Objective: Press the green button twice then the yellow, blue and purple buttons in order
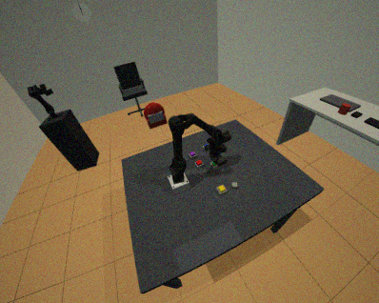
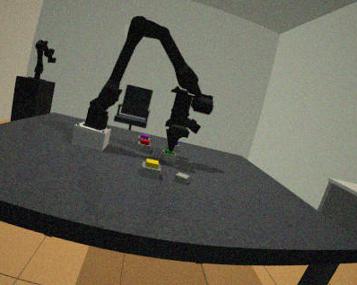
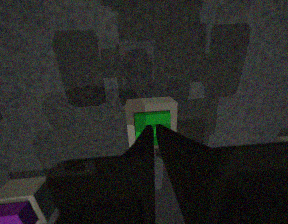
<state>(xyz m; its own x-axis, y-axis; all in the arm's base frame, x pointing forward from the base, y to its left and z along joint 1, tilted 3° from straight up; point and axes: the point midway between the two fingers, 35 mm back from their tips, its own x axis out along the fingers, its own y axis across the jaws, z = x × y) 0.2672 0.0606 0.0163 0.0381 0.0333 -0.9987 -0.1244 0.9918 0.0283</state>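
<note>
The yellow button is 200 mm to the right of my gripper tip and 40 mm behind it. Also, from my gripper tip: green button: 10 mm below; blue button: 180 mm to the left, 10 mm ahead; red button: 100 mm behind, 40 mm to the left.
</note>
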